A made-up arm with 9 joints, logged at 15 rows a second.
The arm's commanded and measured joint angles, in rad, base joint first. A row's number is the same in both.
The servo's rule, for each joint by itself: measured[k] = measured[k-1] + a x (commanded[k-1-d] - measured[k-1]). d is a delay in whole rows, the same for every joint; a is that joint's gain. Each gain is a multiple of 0.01, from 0.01 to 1. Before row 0 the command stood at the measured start. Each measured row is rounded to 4 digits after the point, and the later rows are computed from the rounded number. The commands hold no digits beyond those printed.
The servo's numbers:
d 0
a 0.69 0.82 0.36 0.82 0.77 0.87 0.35 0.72 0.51
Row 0, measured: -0.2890 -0.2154 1.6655 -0.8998 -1.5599 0.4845 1.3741 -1.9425 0.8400
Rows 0 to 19, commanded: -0.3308 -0.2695 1.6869 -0.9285 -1.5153 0.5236 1.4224 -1.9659 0.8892; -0.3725 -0.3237 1.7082 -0.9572 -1.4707 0.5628 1.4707 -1.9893 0.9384; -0.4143 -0.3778 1.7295 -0.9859 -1.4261 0.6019 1.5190 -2.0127 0.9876; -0.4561 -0.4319 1.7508 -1.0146 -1.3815 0.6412 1.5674 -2.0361 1.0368; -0.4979 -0.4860 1.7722 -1.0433 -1.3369 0.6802 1.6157 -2.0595 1.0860; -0.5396 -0.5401 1.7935 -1.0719 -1.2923 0.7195 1.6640 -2.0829 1.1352; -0.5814 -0.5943 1.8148 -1.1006 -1.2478 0.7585 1.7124 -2.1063 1.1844; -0.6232 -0.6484 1.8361 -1.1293 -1.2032 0.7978 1.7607 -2.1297 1.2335; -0.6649 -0.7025 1.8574 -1.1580 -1.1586 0.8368 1.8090 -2.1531 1.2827; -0.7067 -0.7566 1.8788 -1.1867 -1.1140 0.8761 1.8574 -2.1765 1.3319; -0.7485 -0.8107 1.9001 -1.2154 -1.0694 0.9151 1.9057 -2.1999 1.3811; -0.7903 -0.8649 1.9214 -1.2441 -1.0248 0.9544 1.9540 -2.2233 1.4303; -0.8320 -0.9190 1.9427 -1.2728 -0.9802 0.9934 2.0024 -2.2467 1.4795; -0.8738 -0.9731 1.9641 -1.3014 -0.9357 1.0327 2.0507 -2.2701 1.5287; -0.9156 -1.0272 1.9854 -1.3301 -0.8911 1.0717 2.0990 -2.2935 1.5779; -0.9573 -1.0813 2.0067 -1.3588 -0.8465 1.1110 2.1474 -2.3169 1.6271; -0.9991 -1.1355 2.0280 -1.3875 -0.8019 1.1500 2.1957 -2.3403 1.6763; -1.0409 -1.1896 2.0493 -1.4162 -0.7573 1.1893 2.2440 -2.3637 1.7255; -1.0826 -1.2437 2.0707 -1.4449 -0.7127 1.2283 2.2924 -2.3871 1.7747; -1.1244 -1.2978 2.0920 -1.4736 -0.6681 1.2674 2.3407 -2.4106 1.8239
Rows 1 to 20, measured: -0.3178 -0.2598 1.6732 -0.9233 -1.5256 0.5185 1.3910 -1.9593 0.8651; -0.3555 -0.3122 1.6858 -0.9511 -1.4833 0.5570 1.4189 -1.9809 0.9025; -0.3961 -0.3660 1.7015 -0.9796 -1.4393 0.5961 1.4539 -2.0038 0.9459; -0.4375 -0.4200 1.7192 -1.0083 -1.3948 0.6353 1.4936 -2.0271 0.9923; -0.4792 -0.4741 1.7383 -1.0370 -1.3502 0.6744 1.5363 -2.0504 1.0401; -0.5209 -0.5282 1.7582 -1.0656 -1.3056 0.7136 1.5810 -2.0738 1.0886; -0.5626 -0.5824 1.7786 -1.0943 -1.2611 0.7527 1.6270 -2.0972 1.1375; -0.6044 -0.6365 1.7993 -1.1230 -1.2165 0.7919 1.6738 -2.1206 1.1865; -0.6461 -0.6906 1.8202 -1.1517 -1.1719 0.8310 1.7211 -2.1440 1.2356; -0.6879 -0.7447 1.8413 -1.1804 -1.1273 0.8702 1.7688 -2.1674 1.2847; -0.7297 -0.7988 1.8625 -1.2091 -1.0827 0.9093 1.8167 -2.1908 1.3339; -0.7715 -0.8530 1.8837 -1.2378 -1.0381 0.9485 1.8648 -2.2142 1.3831; -0.8132 -0.9071 1.9049 -1.2665 -0.9935 0.9876 1.9130 -2.2376 1.4323; -0.8550 -0.9612 1.9262 -1.2951 -0.9490 1.0268 1.9612 -2.2610 1.4815; -0.8968 -1.0153 1.9475 -1.3238 -0.9044 1.0659 2.0094 -2.2844 1.5307; -0.9385 -1.0694 1.9688 -1.3525 -0.8598 1.1051 2.0577 -2.3078 1.5799; -0.9803 -1.1236 1.9901 -1.3812 -0.8152 1.1442 2.1060 -2.3312 1.6291; -1.0221 -1.1777 2.0114 -1.4099 -0.7706 1.1834 2.1543 -2.3546 1.6783; -1.0638 -1.2318 2.0327 -1.4386 -0.7260 1.2225 2.2026 -2.3780 1.7275; -1.1056 -1.2859 2.0540 -1.4673 -0.6814 1.2616 2.2509 -2.4015 1.7767
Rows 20 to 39, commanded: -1.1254 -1.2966 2.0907 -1.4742 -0.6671 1.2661 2.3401 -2.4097 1.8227; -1.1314 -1.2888 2.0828 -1.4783 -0.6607 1.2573 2.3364 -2.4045 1.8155; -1.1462 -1.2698 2.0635 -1.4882 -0.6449 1.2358 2.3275 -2.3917 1.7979; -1.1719 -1.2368 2.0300 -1.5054 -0.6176 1.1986 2.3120 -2.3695 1.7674; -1.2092 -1.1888 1.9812 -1.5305 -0.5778 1.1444 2.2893 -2.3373 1.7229; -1.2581 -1.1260 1.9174 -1.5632 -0.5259 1.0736 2.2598 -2.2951 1.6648; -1.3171 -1.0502 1.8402 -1.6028 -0.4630 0.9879 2.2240 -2.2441 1.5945; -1.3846 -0.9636 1.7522 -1.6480 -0.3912 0.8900 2.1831 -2.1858 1.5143; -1.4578 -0.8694 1.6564 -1.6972 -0.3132 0.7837 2.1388 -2.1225 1.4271; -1.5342 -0.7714 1.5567 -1.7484 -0.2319 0.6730 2.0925 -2.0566 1.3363; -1.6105 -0.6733 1.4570 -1.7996 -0.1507 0.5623 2.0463 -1.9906 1.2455; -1.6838 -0.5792 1.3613 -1.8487 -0.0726 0.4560 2.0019 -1.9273 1.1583; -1.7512 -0.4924 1.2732 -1.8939 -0.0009 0.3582 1.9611 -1.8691 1.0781; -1.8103 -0.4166 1.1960 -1.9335 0.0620 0.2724 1.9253 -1.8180 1.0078; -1.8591 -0.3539 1.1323 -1.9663 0.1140 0.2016 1.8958 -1.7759 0.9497; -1.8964 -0.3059 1.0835 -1.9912 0.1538 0.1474 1.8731 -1.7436 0.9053; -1.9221 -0.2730 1.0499 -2.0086 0.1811 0.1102 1.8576 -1.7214 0.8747; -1.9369 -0.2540 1.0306 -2.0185 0.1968 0.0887 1.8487 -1.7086 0.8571; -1.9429 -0.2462 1.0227 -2.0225 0.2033 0.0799 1.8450 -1.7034 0.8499; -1.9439 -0.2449 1.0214 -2.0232 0.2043 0.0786 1.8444 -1.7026 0.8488
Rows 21 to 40, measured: -1.1193 -1.2947 2.0672 -1.4730 -0.6704 1.2655 2.2821 -2.4074 1.8002; -1.1276 -1.2899 2.0728 -1.4773 -0.6629 1.2584 2.3011 -2.4053 1.8080; -1.1404 -1.2734 2.0695 -1.4862 -0.6490 1.2387 2.3103 -2.3955 1.8028; -1.1621 -1.2434 2.0553 -1.5019 -0.6248 1.2038 2.3109 -2.3768 1.7847; -1.1946 -1.1986 2.0286 -1.5254 -0.5886 1.1521 2.3033 -2.3484 1.7532; -1.2384 -1.1391 1.9886 -1.5564 -0.5403 1.0838 2.2881 -2.3100 1.7081; -1.2927 -1.0662 1.9352 -1.5944 -0.4808 1.0004 2.2657 -2.2626 1.6502; -1.3561 -0.9821 1.8693 -1.6384 -0.4118 0.9044 2.2368 -2.2073 1.5809; -1.4263 -0.8897 1.7927 -1.6866 -0.3359 0.7994 2.2025 -2.1462 1.5025; -1.5008 -0.7927 1.7077 -1.7373 -0.2558 0.6894 2.1640 -2.0817 1.4177; -1.5765 -0.6948 1.6174 -1.7884 -0.1749 0.5788 2.1228 -2.0161 1.3299; -1.6505 -0.6000 1.5252 -1.8378 -0.0961 0.4720 2.0805 -1.9522 1.2424; -1.7200 -0.5118 1.4345 -1.8838 -0.0228 0.3730 2.0387 -1.8924 1.1586; -1.7823 -0.4337 1.3486 -1.9246 0.0425 0.2855 1.9990 -1.8388 1.0817; -1.8353 -0.3683 1.2707 -1.9588 0.0976 0.2125 1.9629 -1.7935 1.0144; -1.8775 -0.3171 1.2033 -1.9854 0.1409 0.1559 1.9315 -1.7576 0.9588; -1.9083 -0.2809 1.1481 -2.0044 0.1719 0.1161 1.9056 -1.7315 0.9159; -1.9280 -0.2588 1.1058 -2.0160 0.1911 0.0923 1.8857 -1.7150 0.8859; -1.9383 -0.2485 1.0759 -2.0213 0.2005 0.0815 1.8715 -1.7066 0.8675; -1.9422 -0.2455 1.0563 -2.0229 0.2034 0.0790 1.8620 -1.7037 0.8580
